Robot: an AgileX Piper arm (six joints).
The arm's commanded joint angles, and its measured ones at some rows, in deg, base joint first. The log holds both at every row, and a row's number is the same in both.
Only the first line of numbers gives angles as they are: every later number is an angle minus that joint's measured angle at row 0.
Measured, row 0: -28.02 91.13 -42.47 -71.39 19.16 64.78
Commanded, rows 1 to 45: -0.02 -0.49 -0.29 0.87 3.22 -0.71; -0.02 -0.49 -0.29 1.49 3.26 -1.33; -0.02 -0.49 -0.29 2.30 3.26 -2.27; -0.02 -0.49 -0.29 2.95 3.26 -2.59; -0.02 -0.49 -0.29 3.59 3.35 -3.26; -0.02 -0.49 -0.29 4.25 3.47 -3.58; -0.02 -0.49 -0.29 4.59 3.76 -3.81; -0.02 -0.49 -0.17 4.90 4.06 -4.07; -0.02 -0.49 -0.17 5.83 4.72 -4.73; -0.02 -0.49 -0.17 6.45 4.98 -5.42; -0.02 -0.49 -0.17 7.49 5.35 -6.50; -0.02 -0.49 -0.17 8.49 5.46 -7.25; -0.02 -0.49 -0.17 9.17 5.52 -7.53; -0.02 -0.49 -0.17 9.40 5.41 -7.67; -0.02 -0.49 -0.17 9.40 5.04 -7.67; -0.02 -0.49 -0.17 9.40 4.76 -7.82; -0.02 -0.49 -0.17 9.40 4.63 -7.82; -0.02 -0.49 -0.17 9.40 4.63 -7.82; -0.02 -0.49 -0.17 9.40 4.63 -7.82; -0.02 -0.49 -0.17 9.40 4.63 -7.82; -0.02 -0.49 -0.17 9.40 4.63 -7.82; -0.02 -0.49 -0.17 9.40 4.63 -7.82; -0.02 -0.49 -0.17 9.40 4.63 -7.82; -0.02 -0.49 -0.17 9.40 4.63 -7.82; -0.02 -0.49 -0.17 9.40 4.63 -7.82; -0.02 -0.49 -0.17 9.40 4.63 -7.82; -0.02 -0.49 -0.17 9.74 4.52 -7.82; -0.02 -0.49 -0.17 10.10 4.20 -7.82; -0.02 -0.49 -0.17 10.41 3.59 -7.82; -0.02 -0.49 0.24 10.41 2.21 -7.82; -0.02 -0.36 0.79 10.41 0.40 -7.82; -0.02 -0.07 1.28 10.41 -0.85 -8.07; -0.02 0.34 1.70 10.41 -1.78 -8.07; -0.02 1.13 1.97 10.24 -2.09 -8.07; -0.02 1.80 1.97 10.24 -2.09 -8.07; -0.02 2.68 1.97 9.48 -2.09 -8.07; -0.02 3.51 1.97 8.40 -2.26 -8.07; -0.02 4.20 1.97 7.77 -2.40 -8.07; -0.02 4.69 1.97 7.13 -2.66 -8.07; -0.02 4.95 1.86 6.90 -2.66 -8.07; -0.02 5.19 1.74 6.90 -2.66 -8.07; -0.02 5.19 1.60 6.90 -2.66 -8.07; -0.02 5.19 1.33 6.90 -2.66 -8.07; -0.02 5.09 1.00 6.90 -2.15 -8.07; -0.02 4.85 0.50 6.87 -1.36 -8.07
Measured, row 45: 0.00 5.16 1.48 8.10 -3.37 -7.68
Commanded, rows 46 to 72: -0.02 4.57 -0.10 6.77 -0.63 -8.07; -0.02 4.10 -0.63 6.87 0.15 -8.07; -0.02 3.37 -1.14 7.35 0.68 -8.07; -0.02 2.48 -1.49 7.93 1.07 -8.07; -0.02 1.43 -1.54 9.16 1.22 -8.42; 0.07 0.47 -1.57 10.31 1.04 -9.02; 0.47 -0.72 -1.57 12.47 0.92 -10.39; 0.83 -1.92 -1.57 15.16 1.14 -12.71; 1.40 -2.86 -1.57 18.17 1.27 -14.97; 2.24 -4.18 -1.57 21.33 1.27 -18.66; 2.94 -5.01 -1.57 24.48 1.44 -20.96; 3.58 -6.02 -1.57 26.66 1.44 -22.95; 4.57 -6.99 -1.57 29.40 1.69 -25.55; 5.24 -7.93 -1.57 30.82 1.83 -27.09; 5.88 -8.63 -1.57 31.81 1.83 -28.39; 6.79 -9.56 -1.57 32.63 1.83 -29.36; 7.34 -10.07 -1.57 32.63 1.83 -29.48; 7.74 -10.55 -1.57 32.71 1.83 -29.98; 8.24 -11.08 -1.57 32.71 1.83 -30.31; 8.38 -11.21 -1.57 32.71 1.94 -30.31; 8.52 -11.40 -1.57 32.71 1.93 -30.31; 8.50 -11.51 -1.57 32.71 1.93 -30.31; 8.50 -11.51 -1.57 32.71 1.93 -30.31; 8.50 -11.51 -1.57 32.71 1.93 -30.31; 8.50 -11.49 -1.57 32.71 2.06 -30.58; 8.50 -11.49 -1.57 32.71 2.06 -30.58; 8.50 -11.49 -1.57 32.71 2.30 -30.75
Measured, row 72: 8.23 -10.92 -1.55 32.81 0.65 -30.01
